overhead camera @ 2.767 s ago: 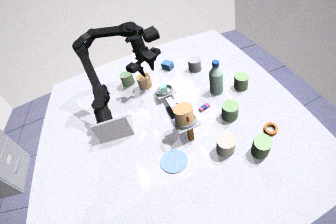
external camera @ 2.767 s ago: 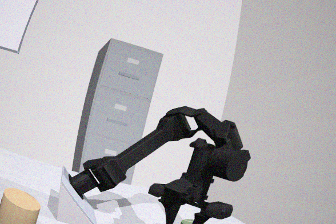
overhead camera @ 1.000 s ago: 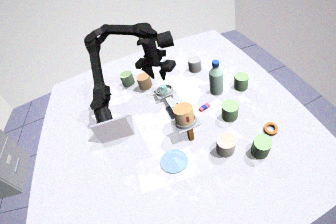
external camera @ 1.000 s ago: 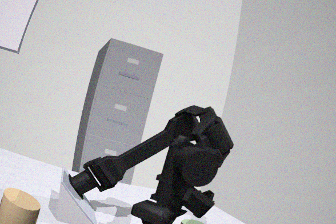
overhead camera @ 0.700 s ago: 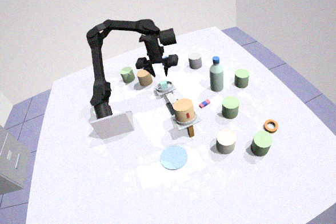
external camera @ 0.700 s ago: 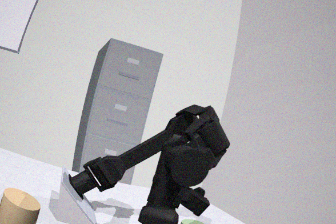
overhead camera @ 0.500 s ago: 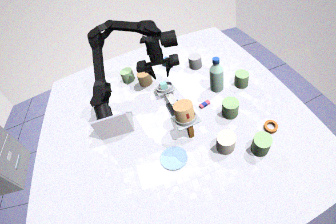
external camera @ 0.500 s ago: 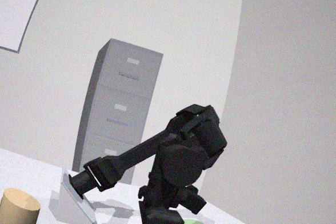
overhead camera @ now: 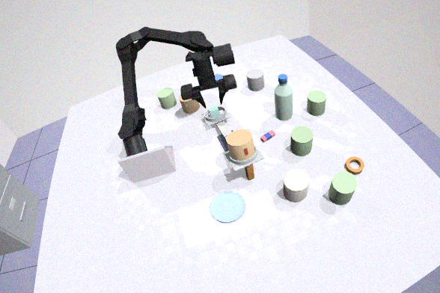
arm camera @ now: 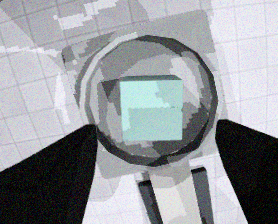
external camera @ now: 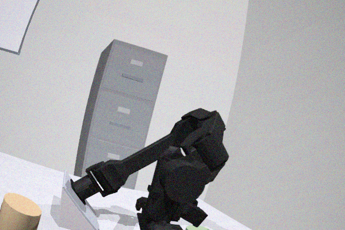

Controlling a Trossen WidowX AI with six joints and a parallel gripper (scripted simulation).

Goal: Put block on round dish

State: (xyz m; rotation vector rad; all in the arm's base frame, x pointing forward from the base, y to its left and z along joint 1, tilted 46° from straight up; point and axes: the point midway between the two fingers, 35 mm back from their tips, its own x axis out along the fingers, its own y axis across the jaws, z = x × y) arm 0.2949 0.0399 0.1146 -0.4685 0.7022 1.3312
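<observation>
Now: the teal block 30 mm below my gripper tip. From my gripper tip the other things lie so: eraser: 130 mm ahead, 170 mm to the right, 60 mm below; bottle: 230 mm ahead, 100 mm to the right, 40 mm above; grey balance: 10 mm ahead, 130 mm to the right, 30 mm below.
</observation>
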